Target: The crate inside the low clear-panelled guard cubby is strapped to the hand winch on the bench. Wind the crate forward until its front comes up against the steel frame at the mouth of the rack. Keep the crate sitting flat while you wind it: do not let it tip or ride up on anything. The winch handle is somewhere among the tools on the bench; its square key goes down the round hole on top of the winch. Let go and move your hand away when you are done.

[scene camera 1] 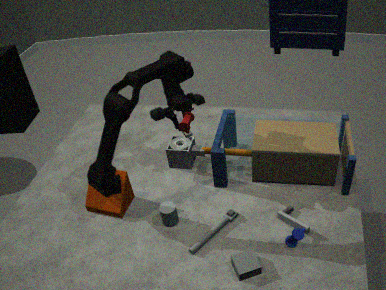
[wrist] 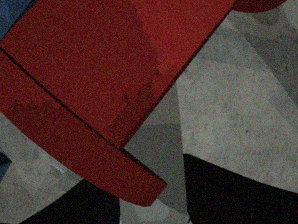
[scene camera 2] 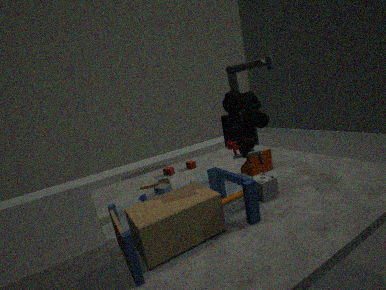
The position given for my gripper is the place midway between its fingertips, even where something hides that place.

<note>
In view: my gripper (scene camera 1: 183, 129) and a red handle (wrist: 84, 84).
My gripper also shows in the wrist view (wrist: 148, 167).
</note>
